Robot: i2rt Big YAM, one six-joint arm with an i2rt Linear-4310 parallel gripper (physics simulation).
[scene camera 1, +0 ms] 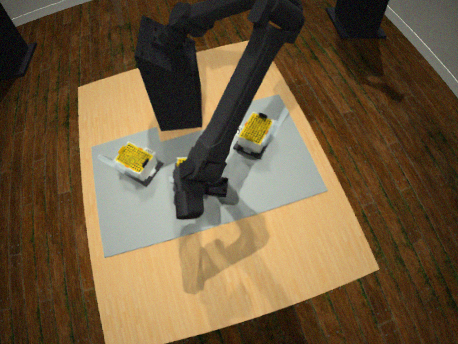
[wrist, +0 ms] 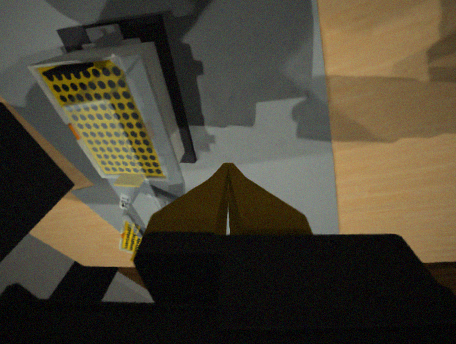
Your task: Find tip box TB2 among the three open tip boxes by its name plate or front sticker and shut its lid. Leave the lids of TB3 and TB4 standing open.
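Frame: origin at the arm's base, x ahead, y left, z up, level; millimetres.
Seen in the pictures: gripper, fingertip midpoint: (wrist: 228,171); arm's base, origin of the base link: (scene camera 1: 166,43).
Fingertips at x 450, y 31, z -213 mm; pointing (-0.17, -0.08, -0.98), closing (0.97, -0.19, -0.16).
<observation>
Pixels of each thing's top centre, then the offset from my fingertips to it. "pt": a spot on its surface instead. Level surfaces: height alone.
- middle tip box, surface spot: (wrist: 107,120) pt dx -27, dy +59, dz +38 mm
- left tip box, middle of its top: (wrist: 141,252) (scene camera 1: 132,155) dx -189, dy -194, dz -29 mm
- right tip box, middle of its top: (scene camera 1: 256,125) dx -252, dy +238, dz -29 mm
- grey mat, its level: dz -104 mm
- wooden table, its level: dz -107 mm
The middle tip box (scene camera 1: 181,161) (wrist: 107,120) has a yellow rack; the arm hides most of it in the scene view, and its name does not show. Its clear lid (wrist: 150,192) looks raised and tilted; its exact angle is hard to tell. The left tip box (scene camera 1: 135,160) (wrist: 131,236) has its lid (scene camera 1: 106,160) open; its blurred name plate (wrist: 124,202) seems to read TB4. The right tip box (scene camera 1: 256,131) has its lid (scene camera 1: 281,117) open; its plate is unreadable. My gripper (wrist: 228,171) is shut and empty, beside the middle box's lid end in the wrist view; the arm hides its fingertips in the scene view.
The boxes stand on a grey mat (scene camera 1: 135,220) (wrist: 295,195) on the wooden table (scene camera 1: 320,270) (wrist: 390,200). The black arm base (scene camera 1: 172,95) stands behind the mat. The arm (scene camera 1: 230,100) reaches over the mat between the left and right boxes.
</observation>
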